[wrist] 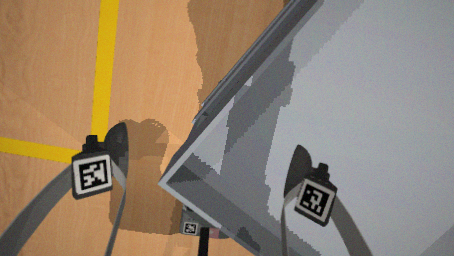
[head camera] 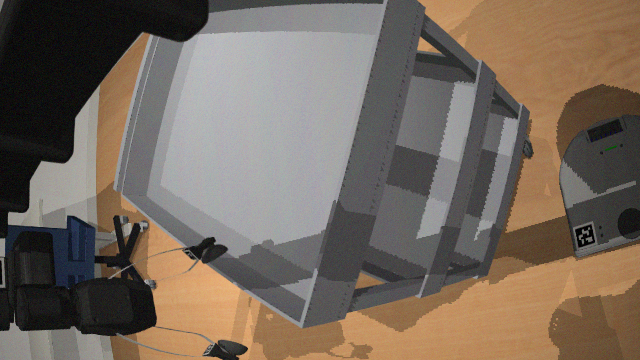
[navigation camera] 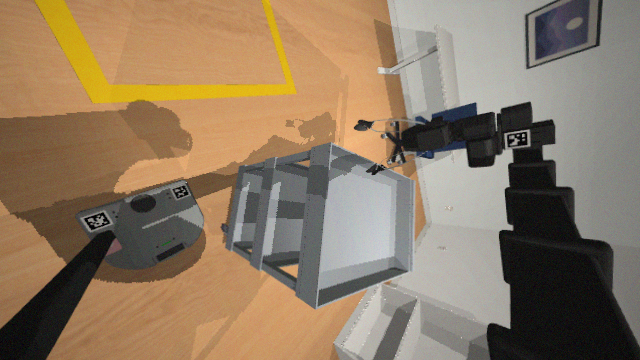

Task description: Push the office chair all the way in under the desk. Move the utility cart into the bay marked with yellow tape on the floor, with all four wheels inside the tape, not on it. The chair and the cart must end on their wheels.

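The grey utility cart stands upright, outside the yellow taped bay. My gripper is open at a corner of the cart's top tray. One finger is over the tray and the other is outside its rim, with the corner between them and clear of both. The blue office chair with a black star base stands beyond the gripper, by the white desk. My wrist hides part of the chair, so how far under it is cannot be told.
My round base is on the floor beside the cart's shelf side. My black arm runs along the wall side. A white shelf unit stands near the cart's other end. A framed picture hangs on the wall.
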